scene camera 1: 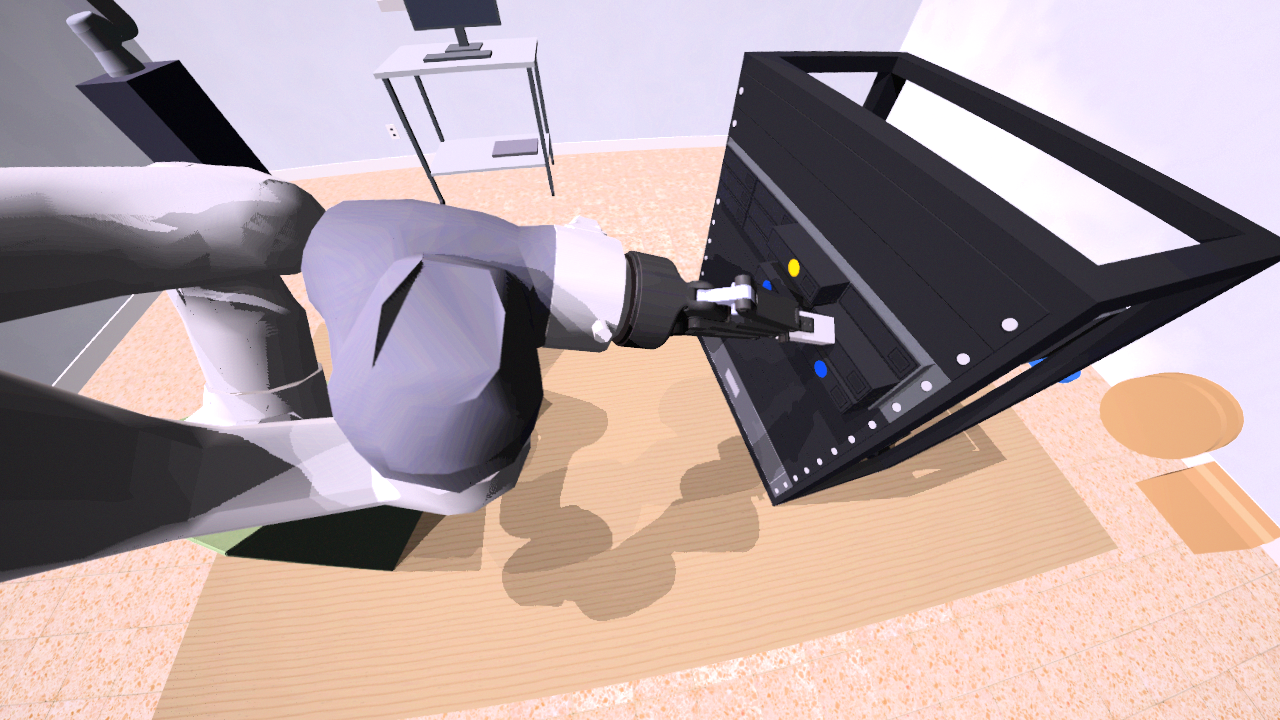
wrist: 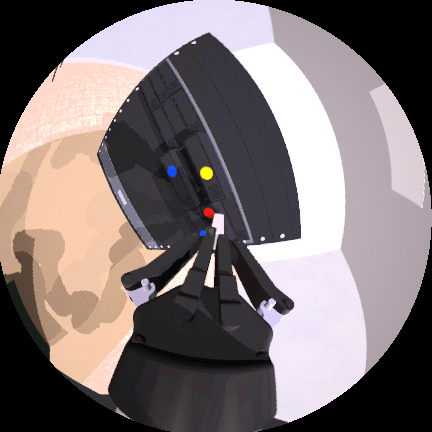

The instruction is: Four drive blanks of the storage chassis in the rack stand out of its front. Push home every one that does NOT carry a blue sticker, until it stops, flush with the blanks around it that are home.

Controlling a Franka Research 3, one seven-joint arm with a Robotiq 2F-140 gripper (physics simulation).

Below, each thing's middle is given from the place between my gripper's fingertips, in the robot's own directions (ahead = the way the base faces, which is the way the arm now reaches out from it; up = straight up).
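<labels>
Black rack [scene camera 1: 938, 286], measured from my hand: 19 cm to the left, 13 cm ahead, 15 cm below.
</labels>
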